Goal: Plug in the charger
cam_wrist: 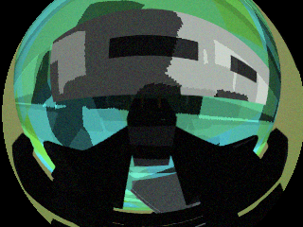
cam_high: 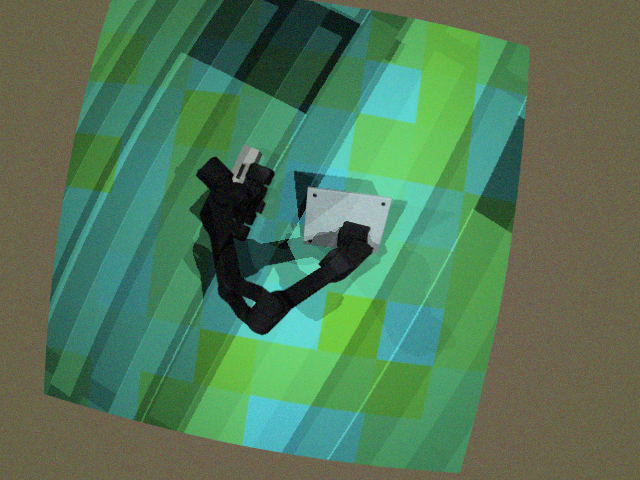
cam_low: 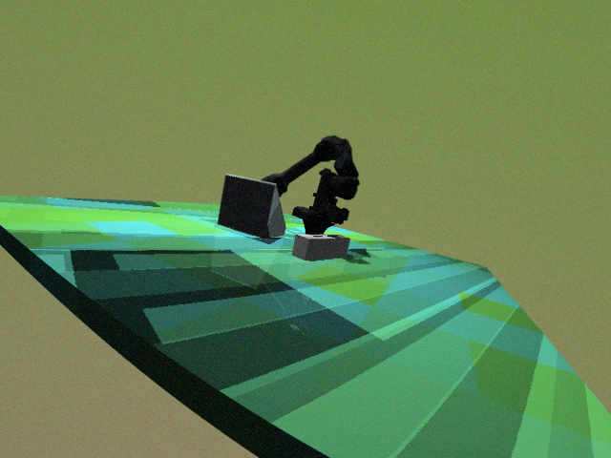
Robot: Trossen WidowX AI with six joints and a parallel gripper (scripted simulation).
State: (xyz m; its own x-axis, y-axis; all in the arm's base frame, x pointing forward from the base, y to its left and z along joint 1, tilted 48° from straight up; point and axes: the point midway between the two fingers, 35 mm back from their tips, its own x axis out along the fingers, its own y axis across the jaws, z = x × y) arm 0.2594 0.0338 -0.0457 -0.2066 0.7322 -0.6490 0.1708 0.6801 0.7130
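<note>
My gripper tip is now 2 cm short of the dark charger and 1 cm below it.
</note>
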